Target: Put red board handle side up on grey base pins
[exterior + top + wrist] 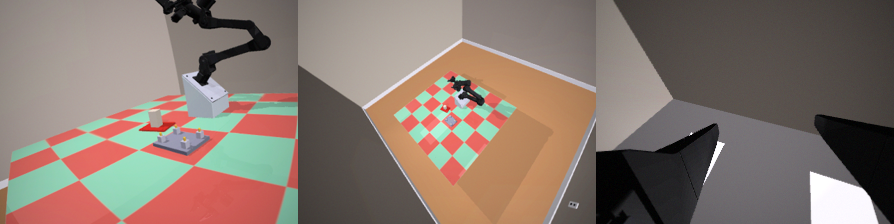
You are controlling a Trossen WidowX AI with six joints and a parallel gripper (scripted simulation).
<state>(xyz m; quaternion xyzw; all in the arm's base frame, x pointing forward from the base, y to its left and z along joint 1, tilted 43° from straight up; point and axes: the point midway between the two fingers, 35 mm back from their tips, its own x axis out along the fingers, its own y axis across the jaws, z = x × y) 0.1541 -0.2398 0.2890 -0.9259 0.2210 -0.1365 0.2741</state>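
Now: the flat red board 53 cm below my gripper tip, 11 cm to the right of it and 5 cm ahead of it. Also, from my gripper tip: grey base: 54 cm below, 14 cm ahead, 9 cm to the left.
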